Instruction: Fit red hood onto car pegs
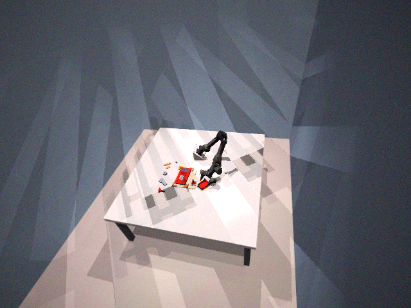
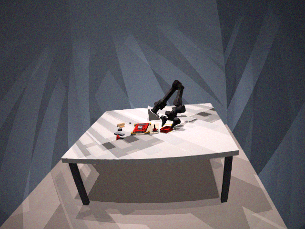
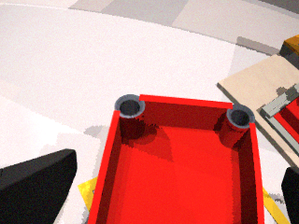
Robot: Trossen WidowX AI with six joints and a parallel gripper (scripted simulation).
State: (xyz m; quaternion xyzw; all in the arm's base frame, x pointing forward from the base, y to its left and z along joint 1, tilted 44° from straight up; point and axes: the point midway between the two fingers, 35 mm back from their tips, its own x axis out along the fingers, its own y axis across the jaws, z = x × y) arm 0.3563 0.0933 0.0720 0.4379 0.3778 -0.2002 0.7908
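The red hood is 20 mm below my gripper tip. Also, from my gripper tip: tan piece (250 mm behind, 420 mm to the right, 20 mm below); then jig (80 mm behind, 190 mm to the right, 20 mm below).
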